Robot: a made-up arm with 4 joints.
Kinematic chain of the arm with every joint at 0, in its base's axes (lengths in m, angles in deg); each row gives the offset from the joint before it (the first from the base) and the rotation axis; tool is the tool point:
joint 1: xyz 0 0 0.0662 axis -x
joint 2: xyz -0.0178 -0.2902 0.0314 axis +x
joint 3: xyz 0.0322 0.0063 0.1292 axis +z
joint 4: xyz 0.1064 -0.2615 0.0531 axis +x
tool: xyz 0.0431 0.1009 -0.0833
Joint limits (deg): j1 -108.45..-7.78 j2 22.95..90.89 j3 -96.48..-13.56 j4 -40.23..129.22
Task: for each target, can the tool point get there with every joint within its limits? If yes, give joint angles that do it. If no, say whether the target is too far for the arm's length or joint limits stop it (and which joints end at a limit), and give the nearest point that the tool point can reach.
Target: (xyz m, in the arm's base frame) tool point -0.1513 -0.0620 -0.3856
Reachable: yes | joints -80.40 47.12 -88.99 -5.10
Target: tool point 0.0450 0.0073 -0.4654
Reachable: yes | joints -94.69 34.87 -38.77 21.26
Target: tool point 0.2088 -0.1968 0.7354
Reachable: no: joint limits stop it (at a limit: joint 1, joint 2, joint 3) | nearest point 0.1260 -0.5594 0.1780 | short by 0.670 m
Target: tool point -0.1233 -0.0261 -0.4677
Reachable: yes | joints -77.30 85.06 -89.98 58.54
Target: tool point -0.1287 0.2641 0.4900
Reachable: no: joint limits stop it (at a limit: joint 1, joint 2, joint 4) | nearest point -0.0741 0.3258 -0.1832 | short by 0.678 m
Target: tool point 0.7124 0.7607 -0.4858
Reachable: no: too far | nearest point 0.0986 0.4321 -0.4210 | short by 0.699 m
